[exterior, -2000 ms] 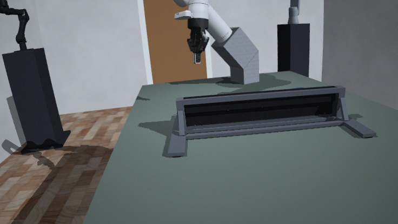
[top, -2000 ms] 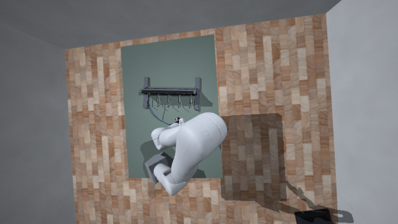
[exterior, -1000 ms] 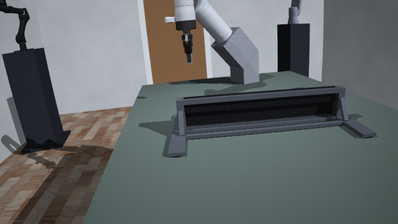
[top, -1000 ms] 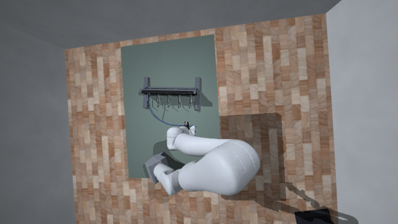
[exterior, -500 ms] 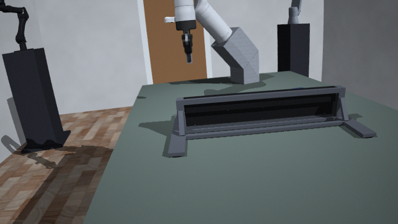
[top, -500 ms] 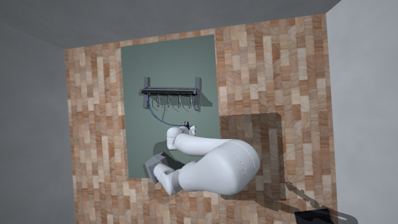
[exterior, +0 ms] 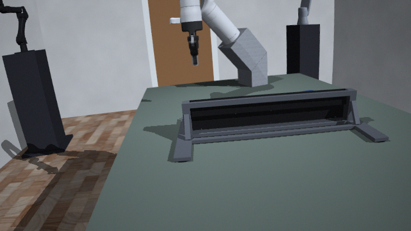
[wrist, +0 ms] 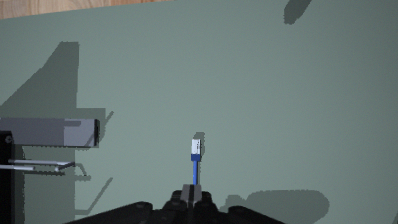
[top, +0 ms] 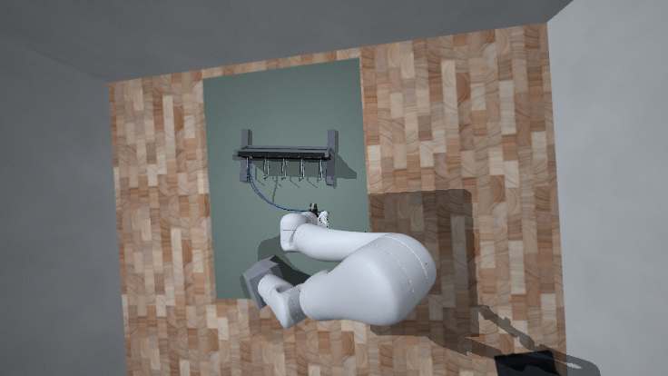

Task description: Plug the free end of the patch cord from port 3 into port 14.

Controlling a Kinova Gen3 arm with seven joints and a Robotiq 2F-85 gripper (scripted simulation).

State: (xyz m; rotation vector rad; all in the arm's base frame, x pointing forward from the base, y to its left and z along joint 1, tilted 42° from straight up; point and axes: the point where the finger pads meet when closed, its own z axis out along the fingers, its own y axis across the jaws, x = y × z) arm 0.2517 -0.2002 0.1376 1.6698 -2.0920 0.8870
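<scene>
Right now the plug is 170 mm below my hand, 20 mm to the right of it and 10 mm behind it.
</scene>
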